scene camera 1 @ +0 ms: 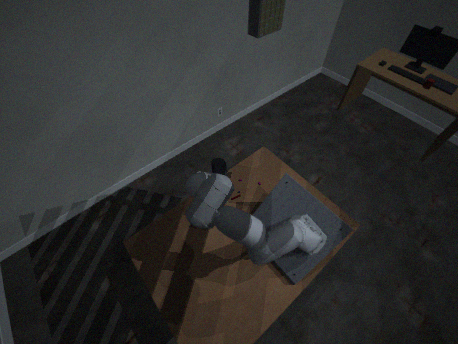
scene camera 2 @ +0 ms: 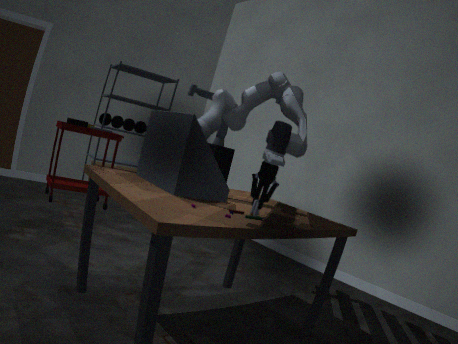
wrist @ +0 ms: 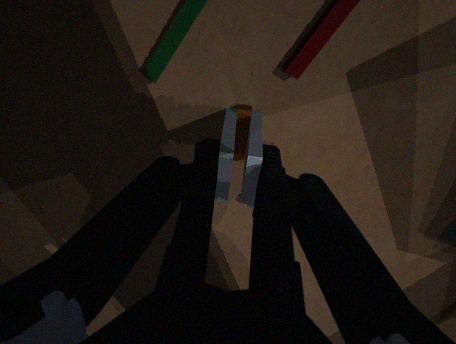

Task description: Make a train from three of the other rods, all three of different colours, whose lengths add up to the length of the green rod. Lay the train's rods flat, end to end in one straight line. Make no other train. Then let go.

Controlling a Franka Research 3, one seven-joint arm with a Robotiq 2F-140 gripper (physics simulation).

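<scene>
My gripper [wrist: 241,129] [scene camera 2: 255,207] is shut on the orange rod [wrist: 242,131], low over the table. The rod lies lengthwise between the two grey pads. The green rod [wrist: 175,42] [scene camera 2: 254,217] lies ahead and left in the wrist view, with its far end cut off. The red rod [wrist: 320,42] [scene camera 1: 235,197] [scene camera 2: 236,212] lies ahead and right, also cut off there. Two small magenta pieces lie apart on the table, one [scene camera 1: 240,180] [scene camera 2: 228,216] nearer the rods, the other [scene camera 1: 259,183] [scene camera 2: 193,205] farther off. In scene camera 1 the arm hides the gripper's fingers.
The arm stands on a grey base plate [scene camera 1: 287,202] on the wooden table [scene camera 1: 220,310] [scene camera 2: 130,200]. A large grey wedge-shaped block [scene camera 2: 167,150] shows behind the magenta pieces in scene camera 2. A red cart [scene camera 2: 90,131] and a shelf rack [scene camera 2: 145,73] stand beyond the table.
</scene>
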